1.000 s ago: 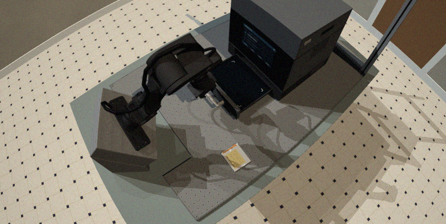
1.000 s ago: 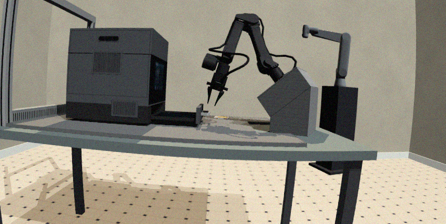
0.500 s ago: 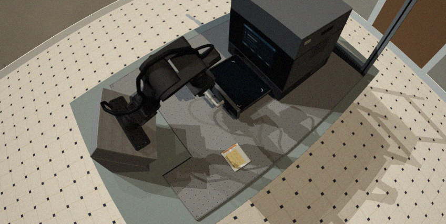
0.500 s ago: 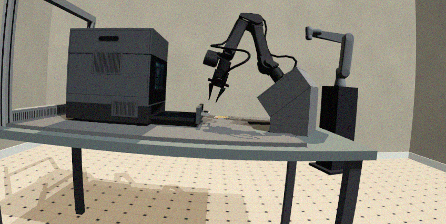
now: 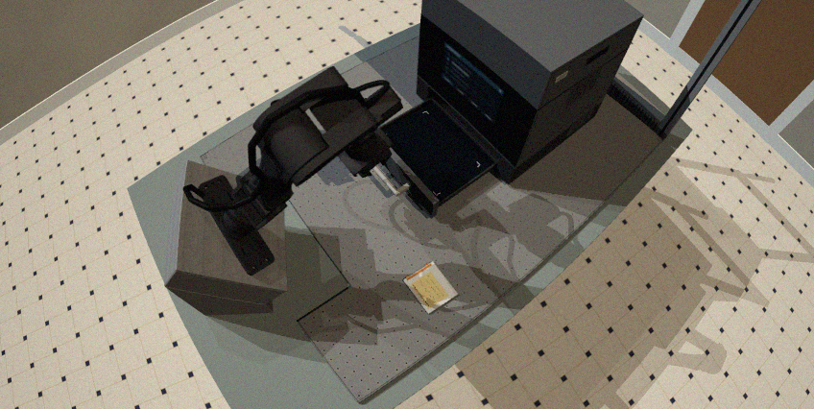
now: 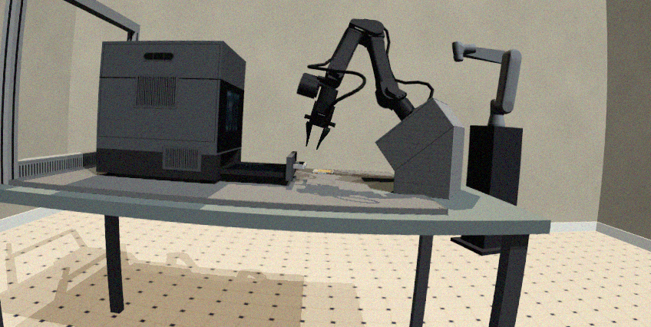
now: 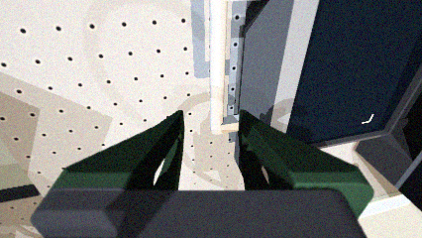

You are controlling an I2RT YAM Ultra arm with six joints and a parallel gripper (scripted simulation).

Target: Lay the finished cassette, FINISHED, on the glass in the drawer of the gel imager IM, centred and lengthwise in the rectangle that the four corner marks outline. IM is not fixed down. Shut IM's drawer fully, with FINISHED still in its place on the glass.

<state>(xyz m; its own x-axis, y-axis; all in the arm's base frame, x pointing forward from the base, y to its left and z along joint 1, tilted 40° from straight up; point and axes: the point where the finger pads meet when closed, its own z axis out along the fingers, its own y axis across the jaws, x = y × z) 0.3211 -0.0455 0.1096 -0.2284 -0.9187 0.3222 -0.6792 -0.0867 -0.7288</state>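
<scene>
Now: the cassette 240 mm to the right of my hand, 120 mm behind it and 110 mm below it. Round my hand: drawer (170 mm ahead, 80 mm below, 40 mm to the right).
</scene>
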